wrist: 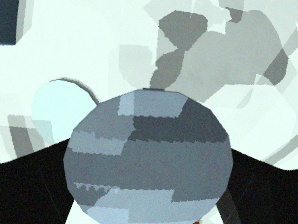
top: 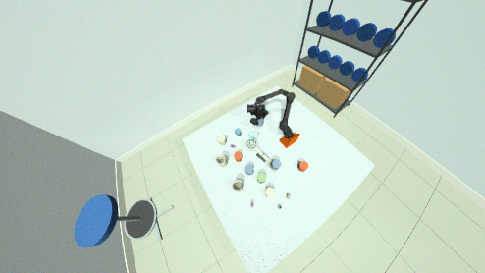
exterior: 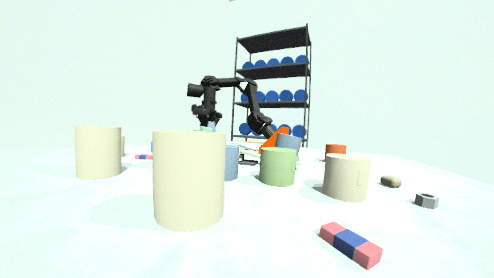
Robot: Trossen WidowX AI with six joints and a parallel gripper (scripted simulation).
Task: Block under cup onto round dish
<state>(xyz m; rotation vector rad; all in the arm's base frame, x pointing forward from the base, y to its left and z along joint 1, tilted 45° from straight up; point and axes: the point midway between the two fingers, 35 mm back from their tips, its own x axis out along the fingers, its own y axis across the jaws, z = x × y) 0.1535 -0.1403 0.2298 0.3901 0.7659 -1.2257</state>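
Right now my gripper tip is 90 mm short of the pale blue round dish, 50 mm to the right of it and 80 mm above it. From my gripper tip the other things lie so: balance beam (130 mm ahead, 290 mm to the left, 40 mm below).
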